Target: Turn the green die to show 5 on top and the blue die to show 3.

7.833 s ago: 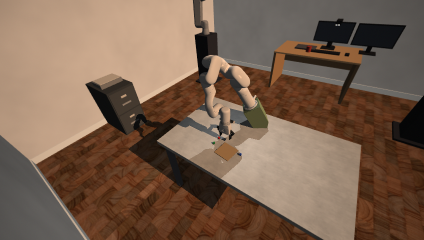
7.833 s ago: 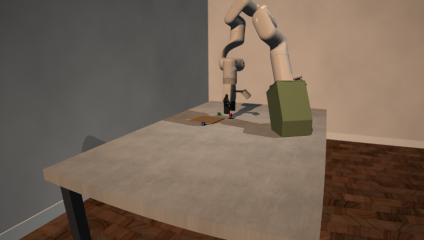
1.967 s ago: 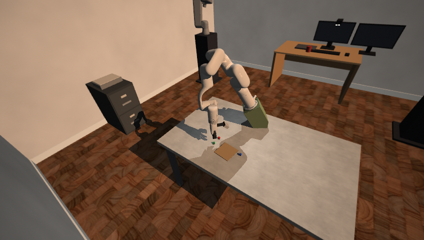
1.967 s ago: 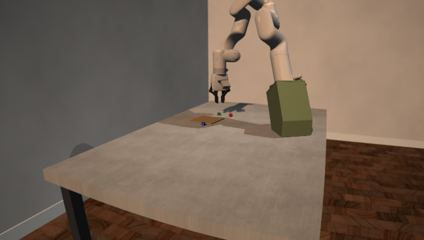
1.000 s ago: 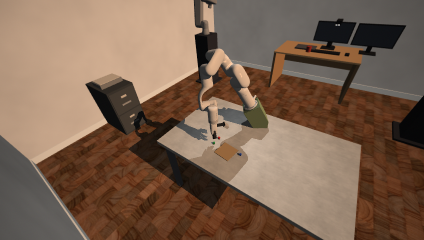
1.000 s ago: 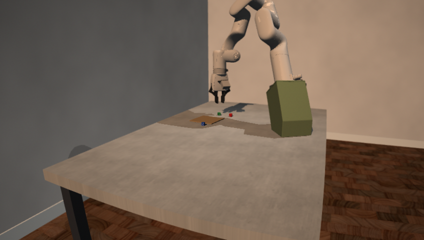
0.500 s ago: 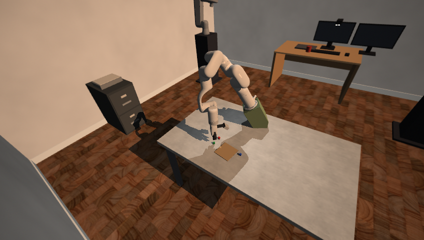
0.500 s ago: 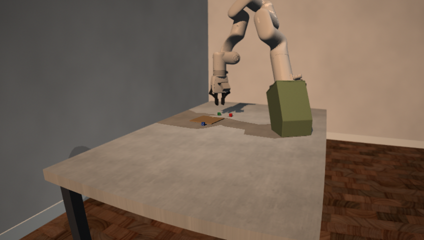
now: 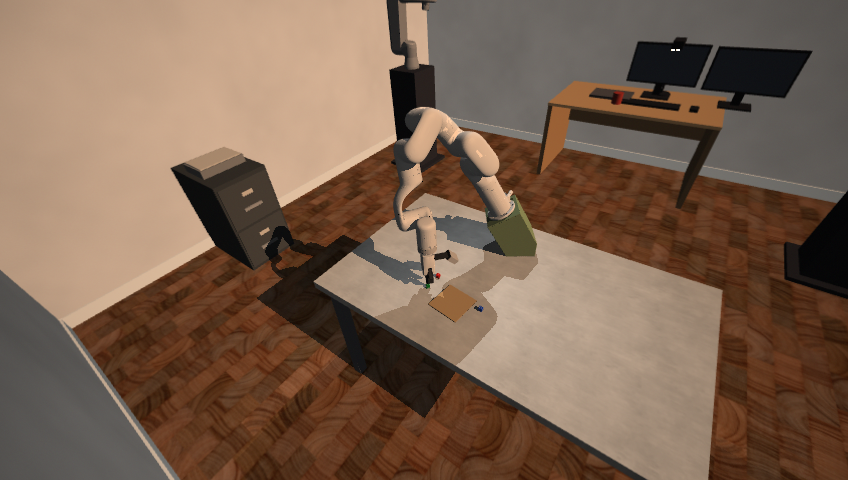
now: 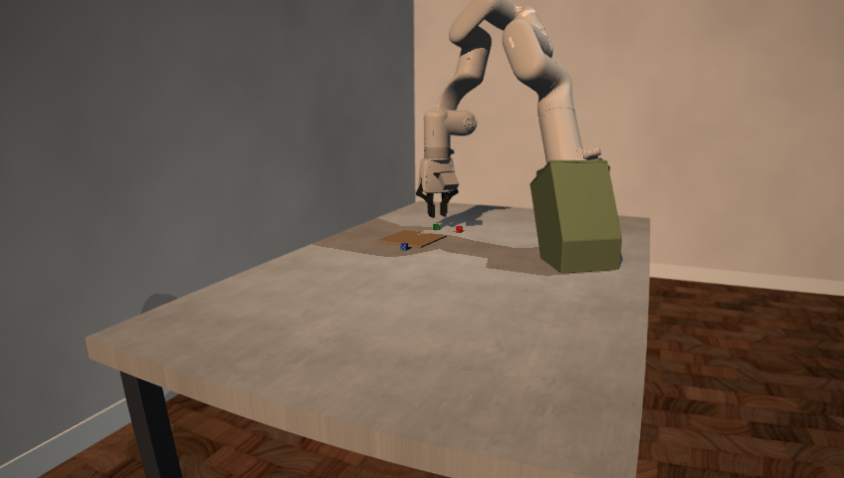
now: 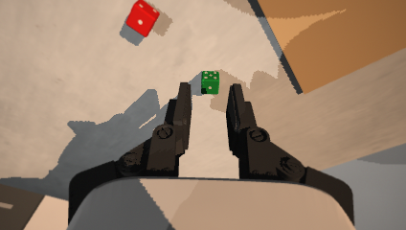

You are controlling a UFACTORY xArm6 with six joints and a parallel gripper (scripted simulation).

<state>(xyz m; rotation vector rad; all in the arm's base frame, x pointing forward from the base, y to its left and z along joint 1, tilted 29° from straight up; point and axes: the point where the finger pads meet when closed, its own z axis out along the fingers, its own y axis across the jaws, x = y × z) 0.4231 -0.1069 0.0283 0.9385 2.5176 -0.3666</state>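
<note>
My hand is 1 cm short of the green die and 5 cm above it. Round my hand: blue die: 1 cm behind, 24 cm to the left, 5 cm below; tan mat: 2 cm ahead, 13 cm to the left, 6 cm below; red die: 7 cm behind, 5 cm below.
</note>
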